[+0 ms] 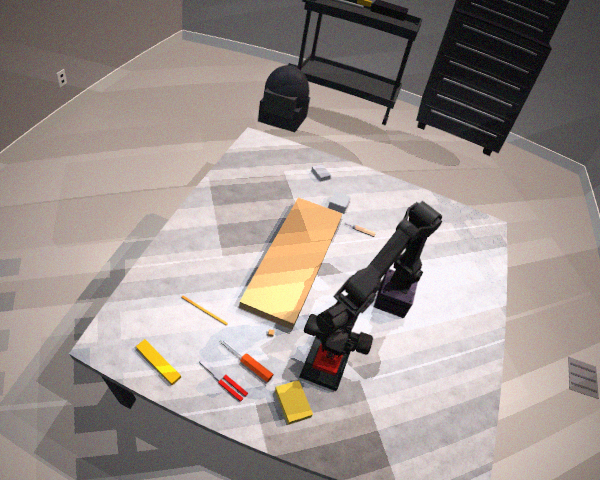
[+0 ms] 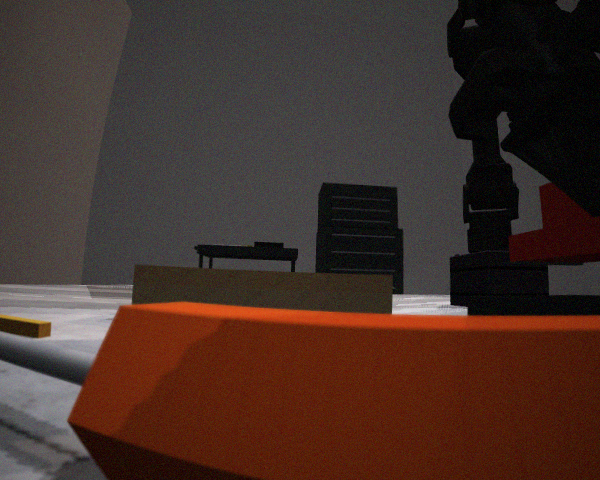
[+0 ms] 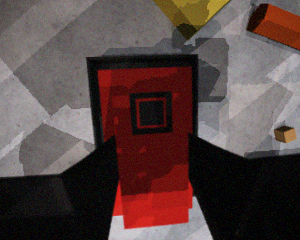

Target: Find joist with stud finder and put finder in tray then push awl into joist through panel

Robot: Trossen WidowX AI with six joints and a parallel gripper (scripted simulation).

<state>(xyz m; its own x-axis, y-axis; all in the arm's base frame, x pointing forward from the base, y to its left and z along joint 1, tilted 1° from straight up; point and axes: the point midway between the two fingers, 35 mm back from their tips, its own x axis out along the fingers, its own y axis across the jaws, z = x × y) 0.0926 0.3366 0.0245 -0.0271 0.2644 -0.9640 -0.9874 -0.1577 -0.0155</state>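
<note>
Now: the dark flat tray 6 cm below my gripper tip and 1 cm to the right of it. Round my gripper tip: yellow block (16 cm to the left, 6 cm below, 2 cm ahead); small tan cube (19 cm ahead, 7 cm below); stud finder (2 cm above, 1 cm to the left).
</note>
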